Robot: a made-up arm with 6 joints. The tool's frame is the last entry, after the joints. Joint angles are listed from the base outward. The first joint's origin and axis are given. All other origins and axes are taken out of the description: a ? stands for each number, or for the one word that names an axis. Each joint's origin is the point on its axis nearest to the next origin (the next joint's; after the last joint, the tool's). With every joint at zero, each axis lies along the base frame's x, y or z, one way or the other. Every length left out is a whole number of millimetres.
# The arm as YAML. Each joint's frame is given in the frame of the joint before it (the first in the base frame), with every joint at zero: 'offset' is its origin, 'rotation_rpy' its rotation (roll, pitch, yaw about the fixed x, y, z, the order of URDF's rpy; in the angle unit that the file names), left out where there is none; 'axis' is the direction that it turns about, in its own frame. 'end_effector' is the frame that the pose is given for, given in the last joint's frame.
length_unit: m
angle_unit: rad
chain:
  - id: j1
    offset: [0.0, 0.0, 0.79]
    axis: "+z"
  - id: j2
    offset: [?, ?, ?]
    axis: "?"
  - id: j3
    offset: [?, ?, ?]
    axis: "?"
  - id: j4
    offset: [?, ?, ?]
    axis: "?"
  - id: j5
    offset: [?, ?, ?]
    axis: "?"
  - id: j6
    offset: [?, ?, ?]
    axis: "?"
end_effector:
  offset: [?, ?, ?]
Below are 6 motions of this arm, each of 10 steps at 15 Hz.
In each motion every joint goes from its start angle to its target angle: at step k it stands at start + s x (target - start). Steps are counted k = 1, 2, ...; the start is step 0. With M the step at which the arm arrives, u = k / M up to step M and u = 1 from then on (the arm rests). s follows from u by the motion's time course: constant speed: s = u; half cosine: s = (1 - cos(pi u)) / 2; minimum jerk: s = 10 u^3 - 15 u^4 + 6 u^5.
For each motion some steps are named. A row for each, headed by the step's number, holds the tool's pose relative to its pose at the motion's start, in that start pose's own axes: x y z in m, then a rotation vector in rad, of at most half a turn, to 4 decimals.
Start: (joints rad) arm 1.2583 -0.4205 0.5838 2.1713 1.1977 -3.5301
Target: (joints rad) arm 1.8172 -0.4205 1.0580 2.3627 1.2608 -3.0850
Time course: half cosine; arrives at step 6
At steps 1, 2, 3, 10:
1: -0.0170 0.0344 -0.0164 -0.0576 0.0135 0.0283
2: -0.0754 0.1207 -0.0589 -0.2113 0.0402 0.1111
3: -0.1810 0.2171 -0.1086 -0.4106 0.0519 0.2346
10: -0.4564 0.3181 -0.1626 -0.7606 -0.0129 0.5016

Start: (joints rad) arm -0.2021 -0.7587 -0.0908 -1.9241 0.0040 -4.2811
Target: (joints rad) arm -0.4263 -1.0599 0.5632 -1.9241 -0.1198 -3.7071
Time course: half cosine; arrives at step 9
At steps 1, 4, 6, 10:
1: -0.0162 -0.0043 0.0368 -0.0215 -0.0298 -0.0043
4: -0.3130 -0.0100 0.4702 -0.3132 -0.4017 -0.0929
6: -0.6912 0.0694 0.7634 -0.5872 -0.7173 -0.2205
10: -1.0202 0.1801 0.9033 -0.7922 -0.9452 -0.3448

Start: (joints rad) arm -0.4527 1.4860 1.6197 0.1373 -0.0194 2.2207
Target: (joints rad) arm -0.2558 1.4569 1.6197 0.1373 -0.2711 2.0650
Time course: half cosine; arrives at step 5
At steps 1, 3, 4, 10:
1: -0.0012 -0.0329 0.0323 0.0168 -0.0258 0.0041
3: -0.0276 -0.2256 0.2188 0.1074 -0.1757 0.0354
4: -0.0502 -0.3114 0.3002 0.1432 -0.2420 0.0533
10: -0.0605 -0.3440 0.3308 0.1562 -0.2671 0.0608

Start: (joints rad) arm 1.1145 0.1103 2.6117 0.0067 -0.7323 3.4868
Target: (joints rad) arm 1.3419 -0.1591 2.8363 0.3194 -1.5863 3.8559
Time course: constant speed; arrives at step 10
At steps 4, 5, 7, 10:
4: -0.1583 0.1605 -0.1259 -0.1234 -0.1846 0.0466
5: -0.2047 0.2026 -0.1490 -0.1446 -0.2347 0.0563
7: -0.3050 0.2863 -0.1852 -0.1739 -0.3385 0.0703
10: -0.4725 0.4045 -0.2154 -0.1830 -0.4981 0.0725

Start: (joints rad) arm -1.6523 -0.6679 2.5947 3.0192 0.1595 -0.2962
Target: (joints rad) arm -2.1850 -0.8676 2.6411 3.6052 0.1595 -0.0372
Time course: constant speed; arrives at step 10
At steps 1, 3, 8, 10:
1: 0.0051 -0.0999 -0.0041 -0.0855 0.0060 -0.0496
3: -0.0018 -0.3009 -0.0118 -0.2513 0.0318 -0.1477
8: -0.1194 -0.7924 -0.0351 -0.6298 0.1743 -0.3744
10: -0.2048 -0.9767 -0.0489 -0.7636 0.2603 -0.4525

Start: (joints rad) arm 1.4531 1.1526 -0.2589 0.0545 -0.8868 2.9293
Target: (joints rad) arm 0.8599 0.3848 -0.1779 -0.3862 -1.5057 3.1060
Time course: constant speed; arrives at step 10
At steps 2, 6, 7, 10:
2: -0.2091 0.1724 0.0452 0.1078 0.0168 -0.1532
6: -0.5523 0.5558 0.2724 0.2663 0.0832 -0.4785
7: -0.6198 0.6493 0.3572 0.2930 0.1099 -0.5593
10: -0.7756 0.8956 0.6708 0.3410 0.2197 -0.7864

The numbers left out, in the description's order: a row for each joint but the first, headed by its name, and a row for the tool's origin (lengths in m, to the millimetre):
j2: xyz 0.194 0.0 0.0, axis +y
j3: xyz 0.0 0.0 1.039, axis -y
j4: xyz 1.047 0.0 0.217, axis -x
j5: xyz 0.0 0.0 0.0, axis -y
j6: xyz 0.262 0.0 0.0, axis -x
tool: xyz 0.0 0.0 0.0

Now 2 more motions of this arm.
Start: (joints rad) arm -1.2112 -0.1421 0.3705 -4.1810 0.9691 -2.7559
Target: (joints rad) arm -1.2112 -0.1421 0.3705 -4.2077 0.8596 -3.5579
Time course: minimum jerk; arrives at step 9
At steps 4, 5, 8, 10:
4: -0.0003 -0.0022 0.0114 0.3243 -0.0445 -0.0014
5: -0.0006 -0.0034 0.0173 0.4932 -0.0679 0.0034
8: -0.0016 -0.0058 0.0282 0.8080 -0.1110 0.0227
10: -0.0016 -0.0059 0.0286 0.8175 -0.1123 0.0235

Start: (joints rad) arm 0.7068 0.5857 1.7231 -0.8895 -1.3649 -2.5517
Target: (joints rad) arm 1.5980 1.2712 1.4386 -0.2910 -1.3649 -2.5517
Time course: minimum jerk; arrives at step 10
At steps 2, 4, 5, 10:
2: 0.1042 0.0140 0.0491 0.0300 -0.0416 -0.0345
4: 0.5917 -0.0640 0.2914 0.1153 -0.2567 -0.2023
5: 0.9161 -0.2548 0.4795 0.1228 -0.4286 -0.3291
10: 1.4596 -1.2058 1.0510 -0.0979 -0.9198 -0.6785

